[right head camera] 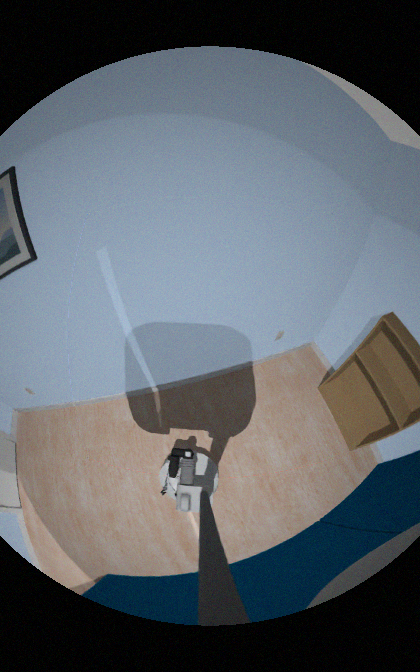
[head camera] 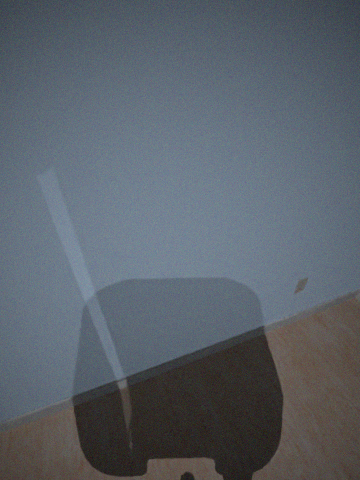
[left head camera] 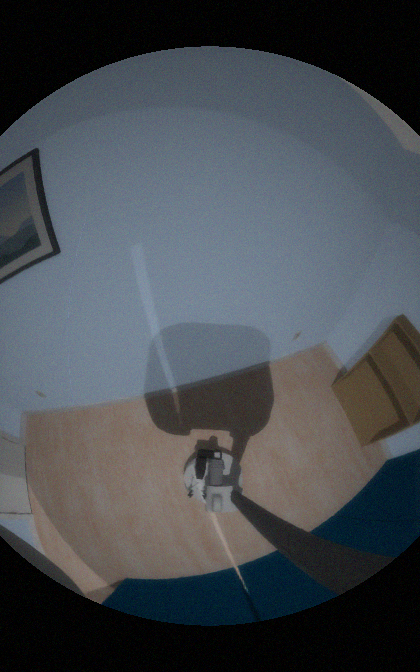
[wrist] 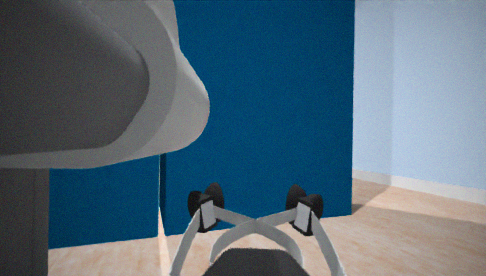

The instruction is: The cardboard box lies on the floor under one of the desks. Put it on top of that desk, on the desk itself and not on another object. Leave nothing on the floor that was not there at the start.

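Frame: origin at the robot's base, x up, y back, z right, level; centimetres.
Seen in the pictures: gripper, fingertip midpoint: [wrist: 254,198].
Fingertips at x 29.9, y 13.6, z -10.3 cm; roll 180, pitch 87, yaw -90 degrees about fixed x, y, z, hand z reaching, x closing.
Note:
A point is followed by its place in that frame.
The cardboard box and the desks do not show in any view. My gripper [wrist: 254,198] @[x 29.9, y 13.6, z -10.3 cm] is open in the wrist view, its two dark fingertips apart with no object between them; blue panels and wood floor show beyond it. In the two fisheye head views the folded arm and wrist sit over the round base, where the fingers are too small to judge.
A pale blue wall [head camera: 180,150] @[x 129.9, y -88.2, z 0.1 cm] [left head camera: 210,225] [right head camera: 200,225] stands ahead, with my shadow on it. A brown bookshelf [left head camera: 347,388] [right head camera: 334,390] stands at the right. Blue panels [left head camera: 190,595] [right head camera: 300,560] [wrist: 270,100] @[x 52.6, y 104.4, z -22.3 cm] stand behind. A pale door [left head camera: 12,480] [right head camera: 7,475] is at the left edge.

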